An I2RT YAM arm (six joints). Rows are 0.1 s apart.
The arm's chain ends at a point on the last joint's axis. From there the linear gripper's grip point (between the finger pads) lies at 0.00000 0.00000 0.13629 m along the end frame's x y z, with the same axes.
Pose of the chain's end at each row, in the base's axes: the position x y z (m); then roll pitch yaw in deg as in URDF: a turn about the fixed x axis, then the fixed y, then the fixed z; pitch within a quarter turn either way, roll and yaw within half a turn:
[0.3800 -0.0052 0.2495 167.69 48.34 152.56]
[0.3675 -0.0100 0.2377 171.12 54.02 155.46]
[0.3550 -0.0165 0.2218 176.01 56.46 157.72]
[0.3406 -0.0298 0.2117 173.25 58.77 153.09]
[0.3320 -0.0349 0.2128 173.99 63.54 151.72]
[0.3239 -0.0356 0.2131 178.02 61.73 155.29]
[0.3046 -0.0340 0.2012 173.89 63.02 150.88]
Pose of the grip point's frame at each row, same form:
[0.4817 -0.0253 0.1610 167.69 48.34 152.56]
[0.4754 -0.0361 0.1586 171.12 54.02 155.46]
[0.4635 -0.0507 0.1467 176.01 56.46 157.72]
[0.4511 -0.0679 0.1415 173.25 58.77 153.09]
[0.4456 -0.0798 0.1524 173.99 63.54 151.72]
[0.4348 -0.0815 0.1486 178.02 61.73 155.29]
[0.4172 -0.0801 0.1397 173.89 63.02 150.88]

